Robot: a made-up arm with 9 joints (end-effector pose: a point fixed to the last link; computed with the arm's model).
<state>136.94 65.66 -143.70 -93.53 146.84 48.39 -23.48 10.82 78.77</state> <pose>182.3 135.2 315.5 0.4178 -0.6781 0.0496 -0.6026</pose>
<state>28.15 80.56 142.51 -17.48 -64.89 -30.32 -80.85 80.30 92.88</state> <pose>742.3 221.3 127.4 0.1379 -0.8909 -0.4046 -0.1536</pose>
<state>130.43 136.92 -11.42 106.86 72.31 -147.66 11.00 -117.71 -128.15</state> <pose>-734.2 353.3 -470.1 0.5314 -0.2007 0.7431 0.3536</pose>
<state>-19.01 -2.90 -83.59 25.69 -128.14 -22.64 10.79 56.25 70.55</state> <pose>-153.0 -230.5 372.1 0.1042 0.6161 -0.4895 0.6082</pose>
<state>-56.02 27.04 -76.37 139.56 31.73 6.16 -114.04 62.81 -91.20</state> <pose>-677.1 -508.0 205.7 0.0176 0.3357 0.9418 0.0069</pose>
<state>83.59 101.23 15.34 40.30 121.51 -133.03 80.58 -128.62 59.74</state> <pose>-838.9 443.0 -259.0 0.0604 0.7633 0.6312 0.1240</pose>
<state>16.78 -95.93 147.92 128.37 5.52 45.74 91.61 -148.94 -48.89</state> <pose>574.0 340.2 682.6 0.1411 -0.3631 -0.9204 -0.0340</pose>
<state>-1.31 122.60 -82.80 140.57 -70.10 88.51 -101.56 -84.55 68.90</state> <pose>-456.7 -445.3 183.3 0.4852 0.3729 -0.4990 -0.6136</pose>
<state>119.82 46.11 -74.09 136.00 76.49 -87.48 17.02 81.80 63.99</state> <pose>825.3 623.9 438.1 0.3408 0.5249 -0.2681 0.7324</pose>
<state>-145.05 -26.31 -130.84 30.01 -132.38 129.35 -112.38 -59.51 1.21</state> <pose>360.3 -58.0 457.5 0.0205 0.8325 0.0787 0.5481</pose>
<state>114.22 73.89 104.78 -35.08 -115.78 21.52 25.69 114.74 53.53</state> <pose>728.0 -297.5 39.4 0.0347 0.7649 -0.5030 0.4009</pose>
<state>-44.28 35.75 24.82 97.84 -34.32 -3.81 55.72 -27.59 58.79</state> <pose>-299.9 253.6 -703.6 0.5955 0.5700 -0.5579 0.0963</pose>
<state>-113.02 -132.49 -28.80 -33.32 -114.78 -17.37 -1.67 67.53 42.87</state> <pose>687.8 -334.2 130.9 0.2050 0.9741 0.0918 0.0266</pose>
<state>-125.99 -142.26 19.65 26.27 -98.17 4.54 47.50 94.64 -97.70</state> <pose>626.2 -576.6 749.7 0.1002 -0.3086 0.0849 -0.9421</pose>
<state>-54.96 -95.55 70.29 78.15 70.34 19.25 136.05 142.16 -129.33</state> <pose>678.3 -348.8 1161.5 0.0126 -0.9838 0.0866 0.1567</pose>
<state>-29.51 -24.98 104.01 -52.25 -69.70 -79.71 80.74 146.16 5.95</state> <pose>50.8 967.2 811.4 0.0547 -0.8547 0.5145 -0.0419</pose>
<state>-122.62 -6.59 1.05 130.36 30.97 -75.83 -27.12 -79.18 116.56</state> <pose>-858.6 -400.7 88.9 0.5806 0.5462 0.6032 -0.0273</pose>
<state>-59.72 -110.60 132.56 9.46 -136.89 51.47 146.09 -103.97 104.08</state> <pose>556.3 489.4 874.7 0.4394 0.3936 -0.3100 0.7455</pose>
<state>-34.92 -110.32 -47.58 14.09 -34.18 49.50 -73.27 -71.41 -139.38</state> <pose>-442.8 -317.6 -31.9 0.8600 0.1961 0.3470 0.3188</pose>
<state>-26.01 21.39 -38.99 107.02 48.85 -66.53 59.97 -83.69 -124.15</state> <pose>-1116.6 868.1 374.7 0.2365 -0.2058 -0.9273 0.2046</pose>
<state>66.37 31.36 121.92 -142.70 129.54 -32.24 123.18 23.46 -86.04</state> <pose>716.5 332.4 -103.6 0.4900 -0.2822 -0.8223 -0.0646</pose>
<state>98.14 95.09 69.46 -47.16 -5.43 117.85 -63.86 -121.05 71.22</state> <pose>559.9 109.1 -581.4 0.7328 0.5761 -0.2702 -0.2411</pose>
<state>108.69 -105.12 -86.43 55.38 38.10 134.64 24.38 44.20 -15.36</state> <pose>298.7 267.9 163.4 0.0867 0.1443 -0.7370 0.6546</pose>
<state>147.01 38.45 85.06 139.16 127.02 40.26 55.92 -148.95 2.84</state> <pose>420.2 -219.4 -742.3 0.4899 0.1960 -0.1863 0.8288</pose>
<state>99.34 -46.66 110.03 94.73 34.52 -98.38 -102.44 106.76 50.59</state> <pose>-287.9 -431.0 309.6 0.3344 -0.0824 0.8916 -0.2941</pose>
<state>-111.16 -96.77 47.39 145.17 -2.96 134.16 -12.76 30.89 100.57</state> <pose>-63.9 28.0 553.2 0.3091 0.8114 0.4956 -0.0213</pose>
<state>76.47 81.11 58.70 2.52 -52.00 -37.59 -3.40 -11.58 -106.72</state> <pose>-254.0 243.2 -1369.0 0.5684 0.0117 0.8141 0.1184</pose>
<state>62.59 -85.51 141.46 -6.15 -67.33 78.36 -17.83 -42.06 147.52</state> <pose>48.0 -220.7 1022.2 0.4561 -0.7890 -0.3118 -0.2687</pose>
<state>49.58 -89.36 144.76 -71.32 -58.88 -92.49 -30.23 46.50 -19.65</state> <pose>544.5 -371.4 468.0 0.8600 0.5060 0.0628 -0.0200</pose>
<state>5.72 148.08 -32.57 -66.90 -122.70 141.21 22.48 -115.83 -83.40</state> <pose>-783.9 -843.1 305.1 0.2081 -0.3145 -0.6073 -0.6992</pose>
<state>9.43 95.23 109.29 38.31 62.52 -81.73 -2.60 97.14 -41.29</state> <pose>83.2 -118.3 -82.1 0.1215 0.1995 0.3558 -0.9049</pose>
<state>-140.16 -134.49 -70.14 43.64 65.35 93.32 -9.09 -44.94 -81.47</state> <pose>464.8 -786.9 -317.0 0.3068 0.4345 0.0014 -0.8468</pose>
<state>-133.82 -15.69 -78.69 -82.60 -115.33 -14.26 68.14 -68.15 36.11</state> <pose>517.0 -229.8 459.7 0.0468 0.7986 -0.2543 -0.5435</pose>
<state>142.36 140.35 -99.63 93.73 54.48 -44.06 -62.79 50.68 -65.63</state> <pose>467.2 538.6 -115.7 0.5856 0.2693 0.6045 0.4682</pose>
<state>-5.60 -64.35 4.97 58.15 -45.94 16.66 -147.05 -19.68 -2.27</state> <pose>-873.9 783.9 852.5 0.1256 -0.3609 -0.3805 0.8421</pose>
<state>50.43 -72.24 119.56 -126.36 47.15 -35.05 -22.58 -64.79 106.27</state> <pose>293.6 -543.9 611.3 0.2184 -0.0716 -0.8524 -0.4696</pose>
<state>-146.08 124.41 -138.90 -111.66 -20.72 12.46 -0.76 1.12 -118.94</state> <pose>374.7 -953.5 99.0 0.5016 -0.6152 0.5463 -0.2674</pose>
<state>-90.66 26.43 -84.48 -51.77 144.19 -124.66 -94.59 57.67 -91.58</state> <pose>40.4 -734.3 207.6 0.0031 -0.4484 0.8930 -0.0382</pose>
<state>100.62 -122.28 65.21 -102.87 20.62 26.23 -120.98 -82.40 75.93</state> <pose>-456.6 -65.2 976.1 0.0013 0.4945 -0.1639 0.8536</pose>
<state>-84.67 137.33 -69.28 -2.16 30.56 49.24 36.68 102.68 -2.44</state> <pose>-263.6 -498.2 -102.3 0.0867 0.8795 0.4331 0.1772</pose>
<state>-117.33 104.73 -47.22 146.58 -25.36 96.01 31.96 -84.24 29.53</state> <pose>804.5 -595.3 77.3 0.0098 0.6657 -0.5850 -0.4631</pose>
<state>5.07 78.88 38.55 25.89 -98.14 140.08 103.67 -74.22 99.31</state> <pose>-23.8 810.0 -628.7 0.3793 -0.0848 -0.0463 0.9202</pose>
